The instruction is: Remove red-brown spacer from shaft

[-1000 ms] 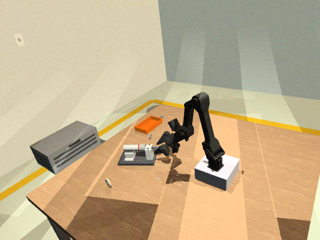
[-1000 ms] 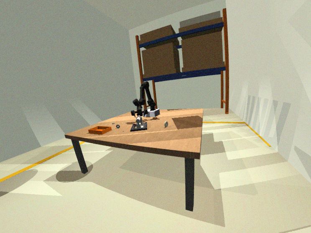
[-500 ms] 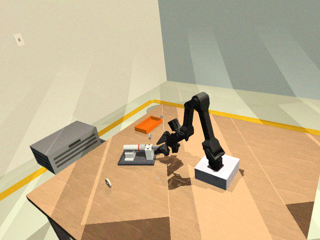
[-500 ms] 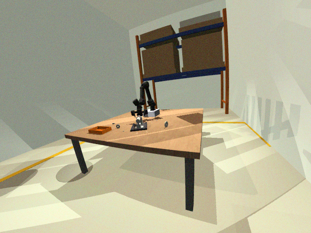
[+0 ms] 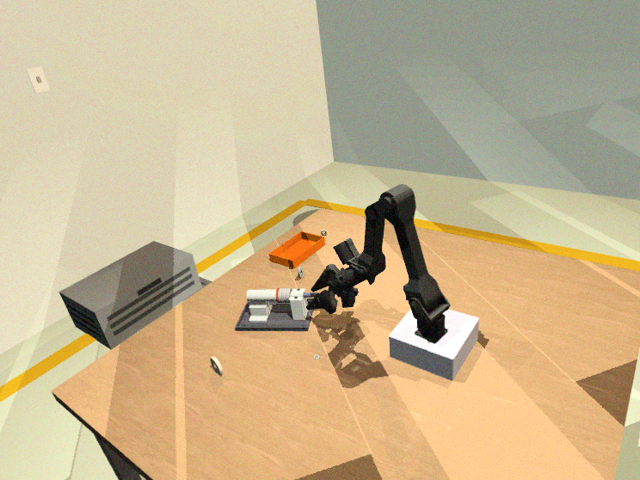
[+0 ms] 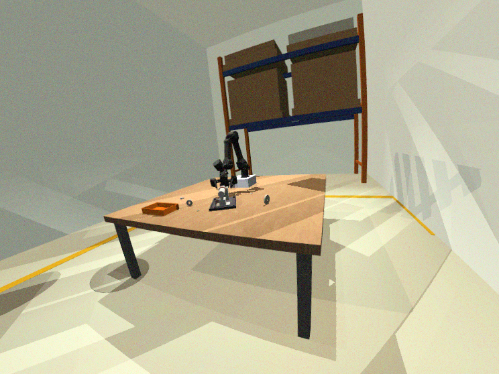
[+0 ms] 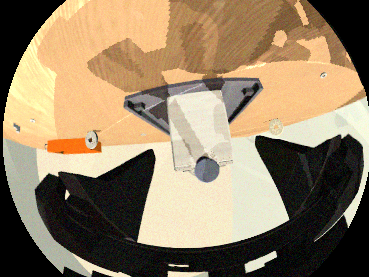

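Right now the shaft is 40 mm ahead of my gripper tip, 30 mm to the left of it and 10 mm above it. Also, from my gripper tip: red-brown spacer (80 mm ahead, 60 mm to the left, 10 mm above); pale ring (330 mm to the left, 40 mm below, 30 mm ahead); orange tray (340 mm ahead, 240 mm to the right, 60 mm below).
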